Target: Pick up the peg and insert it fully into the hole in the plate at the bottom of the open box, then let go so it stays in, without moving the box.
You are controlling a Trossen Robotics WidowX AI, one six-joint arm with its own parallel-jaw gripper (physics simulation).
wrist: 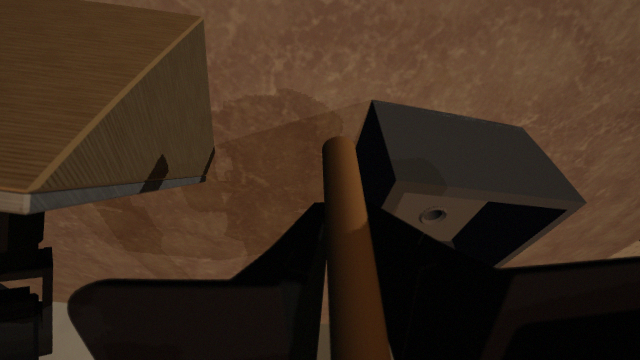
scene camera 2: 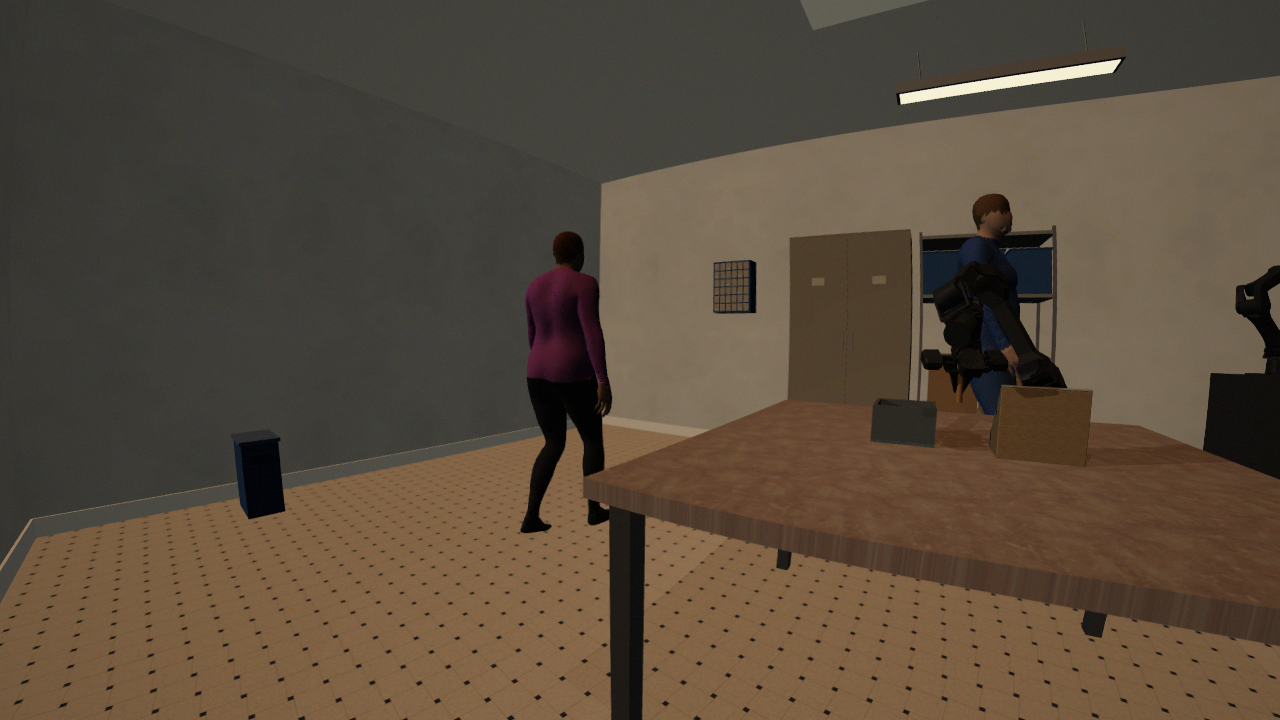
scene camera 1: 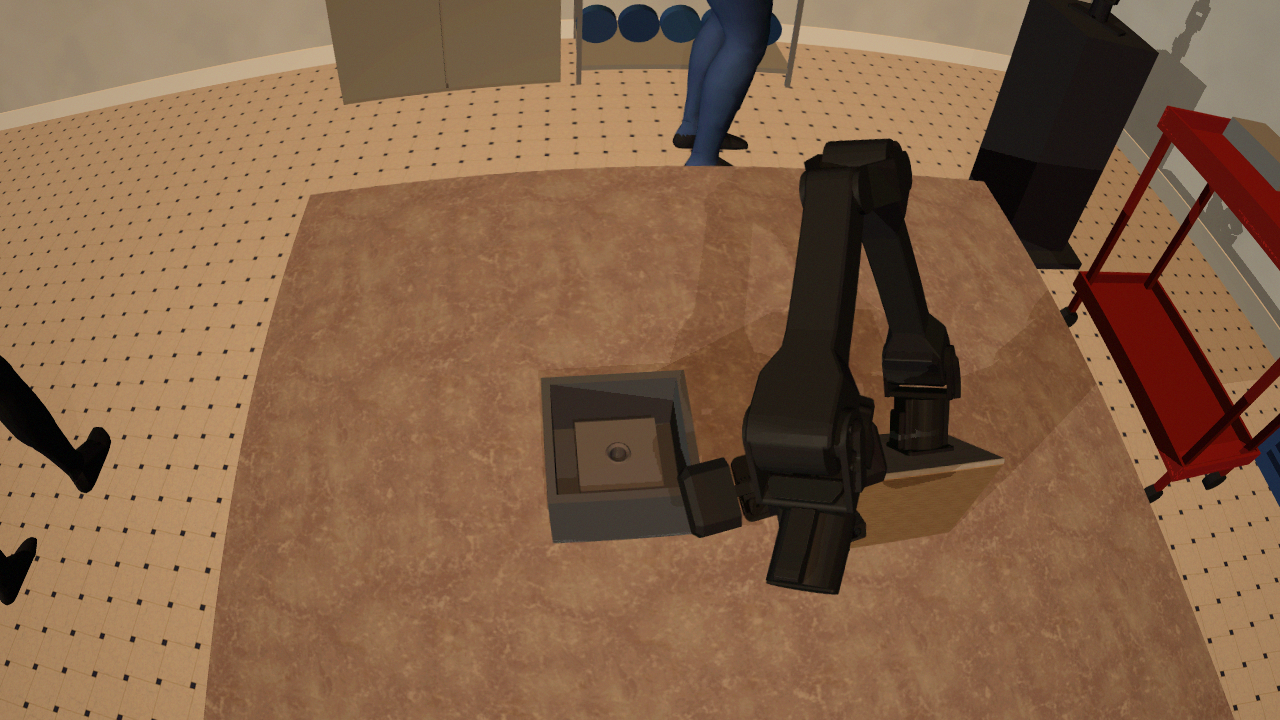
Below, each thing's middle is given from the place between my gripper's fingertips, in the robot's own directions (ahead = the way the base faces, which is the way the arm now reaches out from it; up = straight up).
Now: the orange-brown peg (wrist: 356,317) 2 cm above my hand and 1 cm to the left of it. Also, from my hand: plate (scene camera 1: 618,455) (12 cm ahead, 11 cm to the right, 11 cm below); then grey box (scene camera 1: 663,395) (12 cm ahead, 11 cm to the right, 10 cm below).
